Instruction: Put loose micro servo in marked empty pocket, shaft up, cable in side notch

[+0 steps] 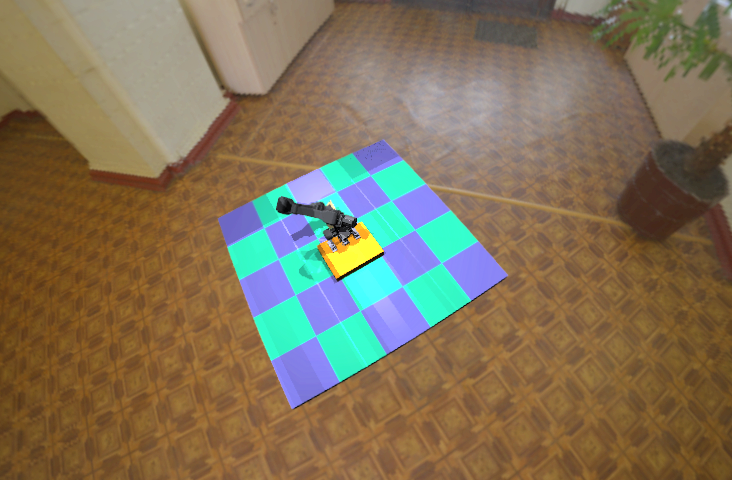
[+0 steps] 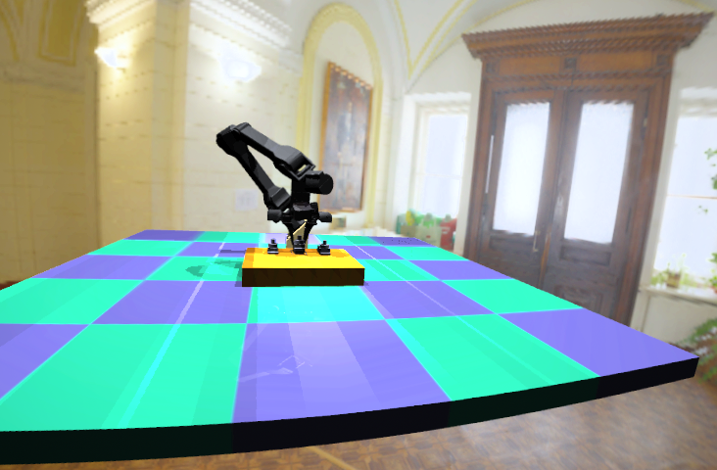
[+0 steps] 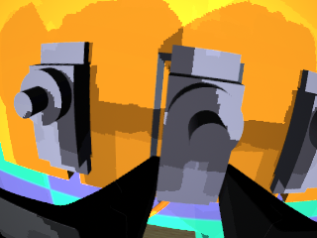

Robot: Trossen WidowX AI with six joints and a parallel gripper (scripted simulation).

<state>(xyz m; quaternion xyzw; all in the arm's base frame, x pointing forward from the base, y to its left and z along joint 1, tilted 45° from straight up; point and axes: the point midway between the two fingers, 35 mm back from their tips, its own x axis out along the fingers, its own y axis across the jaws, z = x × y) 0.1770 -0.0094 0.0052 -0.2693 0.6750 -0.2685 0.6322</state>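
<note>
The orange deck is 12 cm ahead of my gripper tip and 4 cm below it.
</note>
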